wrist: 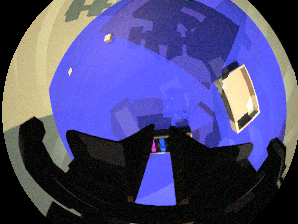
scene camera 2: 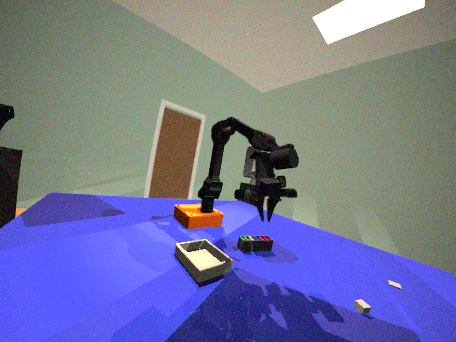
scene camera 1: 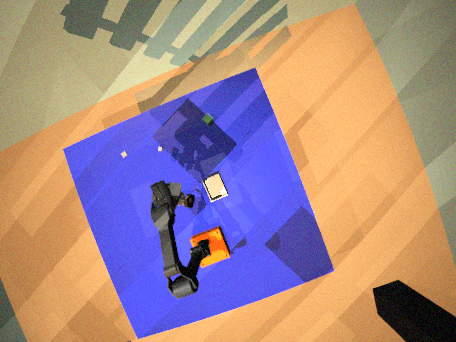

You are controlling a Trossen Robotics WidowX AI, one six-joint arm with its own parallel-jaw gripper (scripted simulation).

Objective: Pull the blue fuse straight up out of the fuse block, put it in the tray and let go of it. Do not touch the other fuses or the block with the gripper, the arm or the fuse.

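A tray is part of the scene, and so is the gripper, which the wrist view shows as well.
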